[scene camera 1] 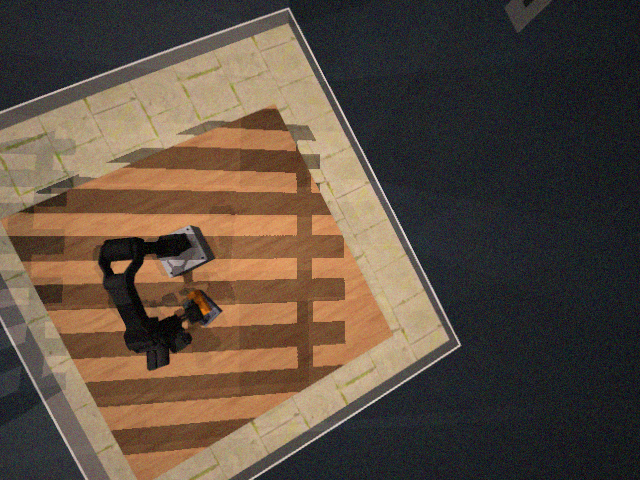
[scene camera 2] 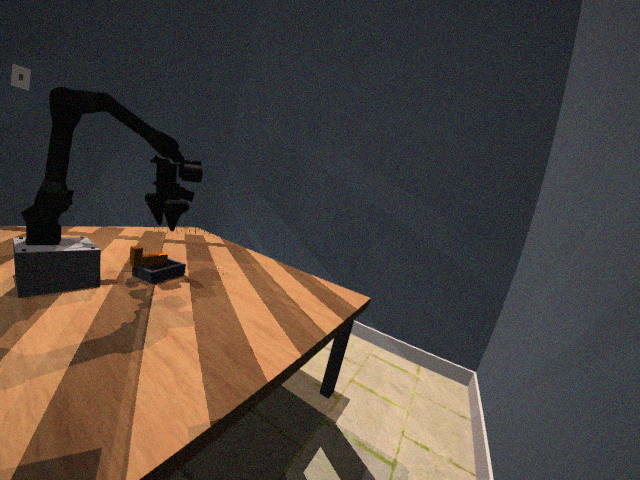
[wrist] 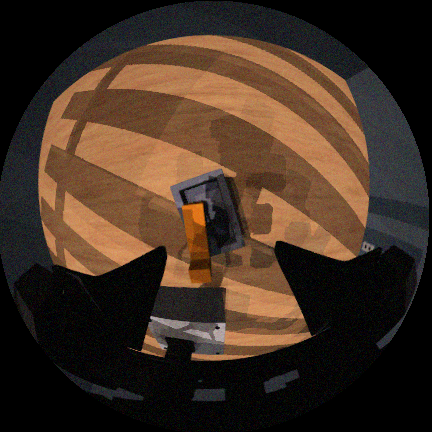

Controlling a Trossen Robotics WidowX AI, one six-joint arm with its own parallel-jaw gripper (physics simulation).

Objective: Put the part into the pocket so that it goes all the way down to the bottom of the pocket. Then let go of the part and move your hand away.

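Pixels of known places: gripper, fingertip midpoint: (scene camera 1: 186, 319) (scene camera 2: 165, 227) (wrist: 221, 249); arm's base, origin of the base link: (scene camera 1: 180, 243) (scene camera 2: 42, 242) (wrist: 180, 344).
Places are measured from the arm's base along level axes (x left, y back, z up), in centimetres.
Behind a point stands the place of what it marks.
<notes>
The orange part (scene camera 1: 207, 304) {y -28.1, x -2.9, z -5.6 cm} (scene camera 2: 150, 259) {y -25.6, x -6.3, z -4.9 cm} (wrist: 196, 225) {y -28.3, x -4.7, z -3.9 cm} is long, with a raised block at one end. It lies across the rim of the dark grey pocket block (scene camera 2: 166, 272) {y -29.0, x -11.2, z -8.1 cm} (wrist: 198, 178) {y -35.1, x -4.7, z -6.9 cm}, turned relative to the pocket. In the wrist view its far end is over the pocket's left side, and its raised end sticks out past the rim towards the robot base. Part of the pocket's opening shows to its right. My black gripper (scene camera 2: 165, 226) {y -29.2, x -7.5, z 6.0 cm} (wrist: 221, 249) {y -29.2, x -7.5, z 6.0 cm} is open and empty, well above the part. In scene camera 1 the arm hides some of the part and block.
The robot stands on a grey box (scene camera 1: 200, 252) {y -6.8, x 5.3, z -0.4 cm} (scene camera 2: 56, 271) {y -2.1, x -10.0, z -4.8 cm} (wrist: 190, 304) {y -11.1, x -2.9, z -4.6 cm} near the raised end of the part, apart from the pocket block. All stand on a striped-looking wooden table (scene camera 1: 268, 310) {y -43.1, x 18.6, z -10.5 cm} (scene camera 2: 289, 315) {y -47.9, x -49.9, z -10.5 cm} with shadow bands across it. The table's edge shows in scene camera 2.
</notes>
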